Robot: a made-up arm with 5 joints. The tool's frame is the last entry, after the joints.
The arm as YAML. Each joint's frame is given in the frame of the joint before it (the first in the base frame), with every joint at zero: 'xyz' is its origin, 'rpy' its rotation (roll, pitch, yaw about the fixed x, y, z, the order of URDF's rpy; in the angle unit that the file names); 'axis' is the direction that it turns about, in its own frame. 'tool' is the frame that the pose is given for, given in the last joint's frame.
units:
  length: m
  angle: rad
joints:
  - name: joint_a
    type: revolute
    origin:
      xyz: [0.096, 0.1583, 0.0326]
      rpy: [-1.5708, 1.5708, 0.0]
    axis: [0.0, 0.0, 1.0]
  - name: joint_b
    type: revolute
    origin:
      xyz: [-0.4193, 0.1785, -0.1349]
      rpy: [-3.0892, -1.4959, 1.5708]
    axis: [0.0, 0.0, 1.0]
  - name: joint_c
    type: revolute
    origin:
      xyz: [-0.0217, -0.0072, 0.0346]
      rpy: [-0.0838, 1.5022, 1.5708]
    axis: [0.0, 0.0, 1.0]
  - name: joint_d
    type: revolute
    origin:
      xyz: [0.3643, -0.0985, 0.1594]
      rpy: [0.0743, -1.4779, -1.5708]
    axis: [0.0, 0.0, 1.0]
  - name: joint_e
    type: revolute
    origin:
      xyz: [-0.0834, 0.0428, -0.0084]
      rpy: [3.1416, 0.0, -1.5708]
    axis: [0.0, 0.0, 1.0]
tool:
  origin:
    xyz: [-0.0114, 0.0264, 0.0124]
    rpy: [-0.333, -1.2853, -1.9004]
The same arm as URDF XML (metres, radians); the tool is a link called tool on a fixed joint. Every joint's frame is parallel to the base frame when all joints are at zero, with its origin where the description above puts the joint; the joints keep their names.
<robot name="arm">
  <link name="base_link"/>
  <link name="link1"/>
  <link name="link2"/>
  <link name="link3"/>
  <link name="link4"/>
  <link name="link5"/>
  <link name="tool"/>
  <joint name="joint_a" type="continuous">
    <parent link="base_link"/>
    <child link="link1"/>
    <origin xyz="0.096 0.1583 0.0326"/>
    <axis xyz="0 1 0"/>
  </joint>
  <joint name="joint_b" type="continuous">
    <parent link="link1"/>
    <child link="link2"/>
    <origin xyz="-0.1785 -0.1349 0.4193"/>
    <axis xyz="-0.995828 -0.074702 0.052401"/>
  </joint>
  <joint name="joint_c" type="continuous">
    <parent link="link2"/>
    <child link="link3"/>
    <origin xyz="-0.0325 -0.0242 0.009"/>
    <axis xyz="-0.1137 -0.0925 -0.9892"/>
  </joint>
  <joint name="joint_d" type="continuous">
    <parent link="link3"/>
    <child link="link4"/>
    <origin xyz="0.3342 0.1101 -0.2098"/>
    <axis xyz="0.0001 -1 0"/>
  </joint>
  <joint name="joint_e" type="continuous">
    <parent link="link4"/>
    <child link="link5"/>
    <origin xyz="0.0526 0.0084 0.0776"/>
    <axis xyz="-0.0001 1 0"/>
  </joint>
  <joint name="tool_joint" type="fixed">
    <parent link="link5"/>
    <child link="tool"/>
    <origin xyz="0.0145 0.0124 0.0248" rpy="-0.5498 0.2791 1.5102"/>
  </joint>
</robot>

